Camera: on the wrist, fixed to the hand. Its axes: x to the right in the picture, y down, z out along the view.
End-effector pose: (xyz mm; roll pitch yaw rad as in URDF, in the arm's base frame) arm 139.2 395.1 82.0 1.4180 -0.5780 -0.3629
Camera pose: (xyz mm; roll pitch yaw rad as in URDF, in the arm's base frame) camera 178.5 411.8 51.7 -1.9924 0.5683 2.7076
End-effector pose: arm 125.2 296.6 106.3 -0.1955 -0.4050 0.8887
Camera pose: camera 171.2 284.3 84.5 -0.3431 0.4652 -2.2596
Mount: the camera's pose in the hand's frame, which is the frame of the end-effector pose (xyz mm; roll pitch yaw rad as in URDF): 9.3 -37.2 -35.6 -0.5363 0.0579 3.1240
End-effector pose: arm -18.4 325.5 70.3 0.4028 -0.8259 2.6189
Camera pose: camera -43.9 363.6 45.1 -0.9839 0.8714 -0.5831
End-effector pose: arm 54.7 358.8 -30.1 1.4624 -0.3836 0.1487
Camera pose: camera 73.7 393.4 -64.5 -2.0217 0.3717 -3.0567
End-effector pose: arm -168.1 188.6 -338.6 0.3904 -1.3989 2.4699
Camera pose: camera -192.7 234.8 -337.5 -1.2208 1.4401 -0.9696
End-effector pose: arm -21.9 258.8 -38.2 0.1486 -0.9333 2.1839
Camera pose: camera -18.1 308.2 -55.0 -0.7230 0.9875 -1.0048
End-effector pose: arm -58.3 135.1 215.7 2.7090 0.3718 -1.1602
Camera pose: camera -7.8 141.0 227.9 3.0420 -0.4317 1.9722
